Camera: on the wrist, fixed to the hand. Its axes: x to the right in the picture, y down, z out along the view.
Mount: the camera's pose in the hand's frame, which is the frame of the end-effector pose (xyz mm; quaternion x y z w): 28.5 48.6 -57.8 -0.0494 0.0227 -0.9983 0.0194
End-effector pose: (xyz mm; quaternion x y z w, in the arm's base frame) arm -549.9 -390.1 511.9 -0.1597 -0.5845 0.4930 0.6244
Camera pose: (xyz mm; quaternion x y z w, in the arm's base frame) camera -524.3 -323.0 475.2 0.5384 -0.1809 -0.6463 0.5097
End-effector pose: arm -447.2 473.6 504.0 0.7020 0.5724 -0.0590 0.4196
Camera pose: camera -419.1 533.4 550.3 0.5772 -0.7244 0.3758 0.0291
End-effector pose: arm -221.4 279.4 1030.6 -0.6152 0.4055 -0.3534 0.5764
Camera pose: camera -266.0 228.8 986.2 0.4372 0.5758 0.5762 0.3812
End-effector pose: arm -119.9 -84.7 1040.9 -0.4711 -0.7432 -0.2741 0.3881
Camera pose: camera -64.4 -95.8 1098.4 -0.7199 0.4624 0.4402 0.2725
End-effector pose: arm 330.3 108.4 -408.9 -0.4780 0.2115 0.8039 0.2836
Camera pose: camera 324.9 43.9 -457.1 -0.2527 -0.5064 -0.2679 0.7797
